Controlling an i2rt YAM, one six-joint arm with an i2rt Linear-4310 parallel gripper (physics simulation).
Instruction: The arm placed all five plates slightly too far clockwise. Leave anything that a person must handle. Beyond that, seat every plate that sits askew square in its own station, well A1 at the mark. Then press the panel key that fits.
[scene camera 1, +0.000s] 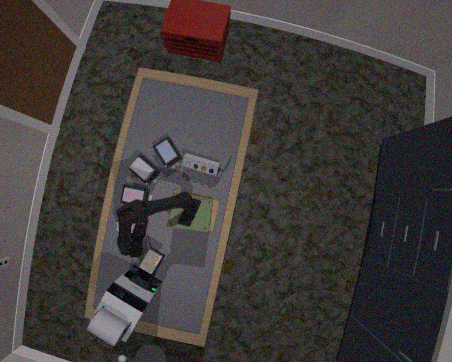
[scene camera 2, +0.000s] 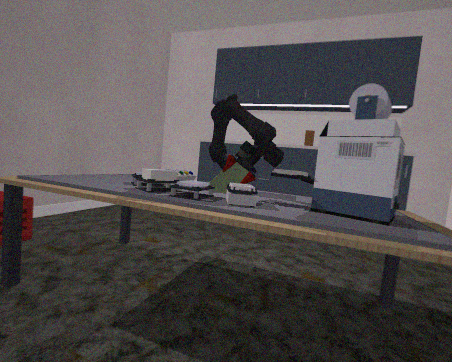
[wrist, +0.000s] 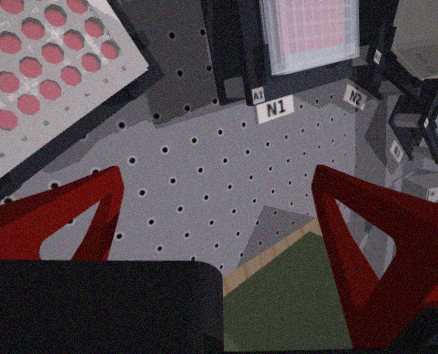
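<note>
My gripper (wrist: 217, 176) (scene camera 2: 238, 172) is open and empty, its red fingers wide apart above the table, beside a green board (wrist: 285, 295) (scene camera 1: 202, 220). In the wrist view a lidded pink plate (wrist: 320, 30) sits in the dark station N1, with an A1 tag at the station's near left corner. A white plate with red wells (wrist: 52, 52) is at upper left. In scene camera 1 a bluish plate (scene camera 1: 166, 151), a pale plate (scene camera 1: 144, 168) and the pink plate (scene camera 1: 132, 194) stand in an arc; a cream plate (scene camera 1: 151, 261) is by the machine. The key panel (scene camera 1: 190, 158) has green, yellow and blue keys.
The white machine (scene camera 1: 136, 286) (scene camera 2: 357, 167) stands at one end of the table. The N2 label (wrist: 355, 97) and another label (wrist: 396, 150) lie at right. The wooden edge (wrist: 265, 262) of the green board is below the fingers. A red cabinet (scene camera 1: 197, 22) stands beyond the table.
</note>
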